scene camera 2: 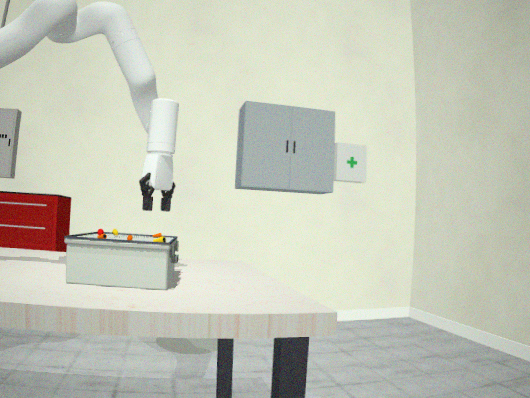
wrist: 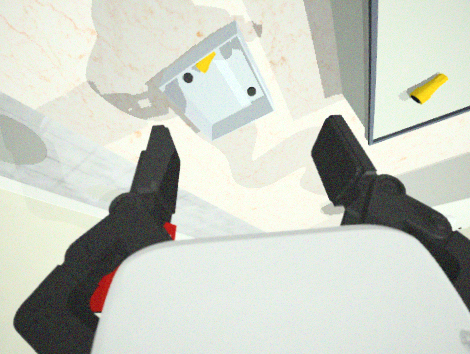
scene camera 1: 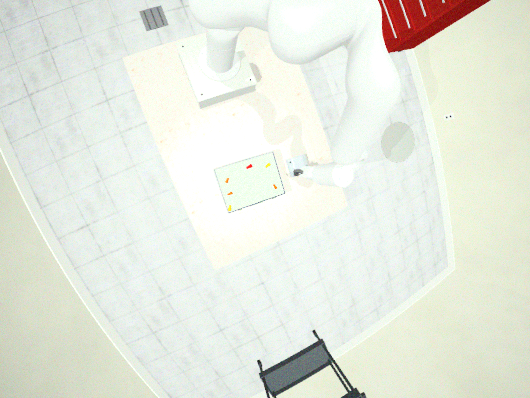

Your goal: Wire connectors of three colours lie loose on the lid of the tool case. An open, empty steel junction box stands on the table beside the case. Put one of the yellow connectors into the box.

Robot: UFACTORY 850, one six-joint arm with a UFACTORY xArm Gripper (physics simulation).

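Note:
The steel junction box (wrist: pixel 232 120) (scene camera 1: pixel 298 161) stands on the table beside the tool case. A yellow connector (wrist: pixel 205 62) lies inside it, near one wall, in the wrist view. My gripper (wrist: pixel 247 138) (scene camera 2: pixel 157 209) is wide open and empty, above the box and clear of it. The tool case (scene camera 1: pixel 250 195) (scene camera 2: pixel 117 265) carries loose connectors on its lid. A yellow connector (scene camera 1: pixel 268 165) (wrist: pixel 430 89) lies at the lid's edge towards the box, and another yellow connector (scene camera 1: pixel 229 208) (scene camera 2: pixel 159 240) at a far corner. In scene camera 2 the case hides the box.
A red connector (scene camera 1: pixel 249 166) and orange connectors (scene camera 1: pixel 227 180) (scene camera 1: pixel 230 193) (scene camera 1: pixel 275 186) also lie on the lid. The robot base (scene camera 1: pixel 225 92) stands on the table (scene camera 1: pixel 215 250). A red cabinet (scene camera 2: pixel 30 220) and a grey wall cabinet (scene camera 2: pixel 285 150) are in the background.

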